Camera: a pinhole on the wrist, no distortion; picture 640 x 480 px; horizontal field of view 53.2 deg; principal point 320.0 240.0 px. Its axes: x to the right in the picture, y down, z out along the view. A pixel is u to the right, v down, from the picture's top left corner.
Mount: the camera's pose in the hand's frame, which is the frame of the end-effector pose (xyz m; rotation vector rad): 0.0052 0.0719 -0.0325 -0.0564 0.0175 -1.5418
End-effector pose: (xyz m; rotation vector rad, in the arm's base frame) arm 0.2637 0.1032 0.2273 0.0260 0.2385 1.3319
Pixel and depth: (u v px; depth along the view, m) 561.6 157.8 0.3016
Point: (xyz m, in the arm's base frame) 0.3453 0.1112 0.4909
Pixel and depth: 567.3 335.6 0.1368
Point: 0.2684 0.1533 0.3274
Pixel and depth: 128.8 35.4 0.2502
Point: 0.1460 0.1023 0.4748
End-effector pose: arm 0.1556 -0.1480 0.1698 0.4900 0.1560 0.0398
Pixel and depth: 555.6 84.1 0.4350
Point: 0.1461 -0.4157 0.5002
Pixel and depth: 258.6 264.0 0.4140
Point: 0.2542 -0.2134 0.5524
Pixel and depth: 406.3 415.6 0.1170
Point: 0.2115 -0.1306 0.2645
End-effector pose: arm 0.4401 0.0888 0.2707 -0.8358 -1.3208 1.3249
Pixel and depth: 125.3 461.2 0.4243
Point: -0.0023 0.1874 0.1497
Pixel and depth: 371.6 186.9 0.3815
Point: 0.0965 0.0023 0.2735
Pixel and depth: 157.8 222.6 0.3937
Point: 0.0600 0.0366 0.1503
